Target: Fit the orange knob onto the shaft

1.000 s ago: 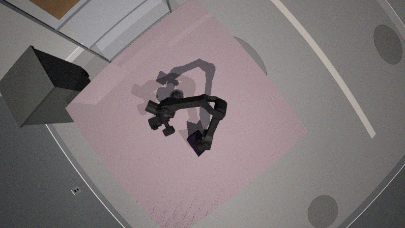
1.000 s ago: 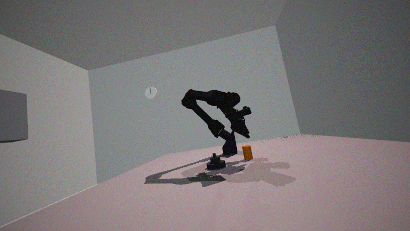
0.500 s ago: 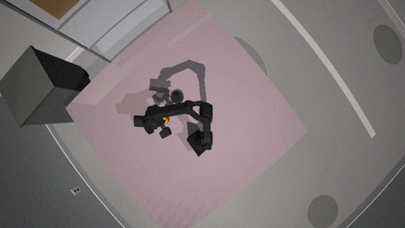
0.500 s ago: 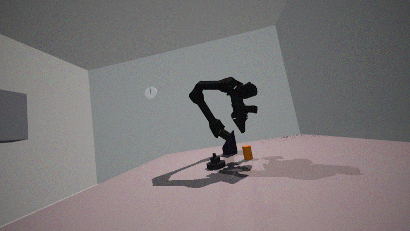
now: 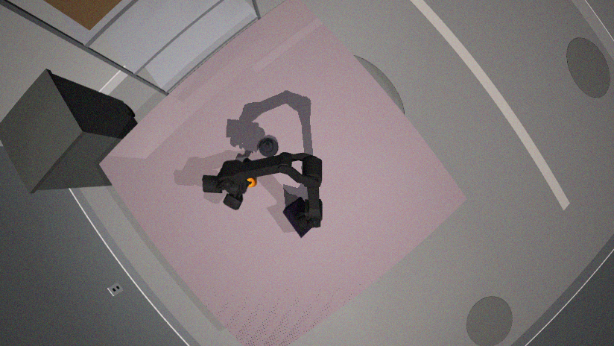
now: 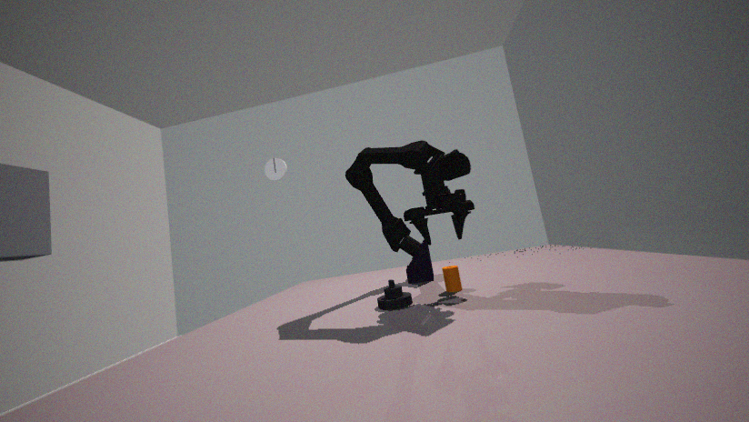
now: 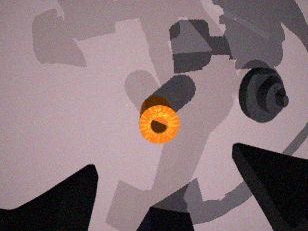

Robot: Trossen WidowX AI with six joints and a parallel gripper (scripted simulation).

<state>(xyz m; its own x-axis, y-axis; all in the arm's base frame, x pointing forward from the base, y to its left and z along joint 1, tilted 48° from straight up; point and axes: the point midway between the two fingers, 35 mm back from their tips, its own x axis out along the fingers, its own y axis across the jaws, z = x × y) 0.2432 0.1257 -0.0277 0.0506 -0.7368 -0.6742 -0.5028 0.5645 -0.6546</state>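
Right now my gripper tip is 100 mm above the orange knob. The rest, counted from my gripper tip: round pedestal (90 mm ahead, 140 mm to the right, 100 mm below).
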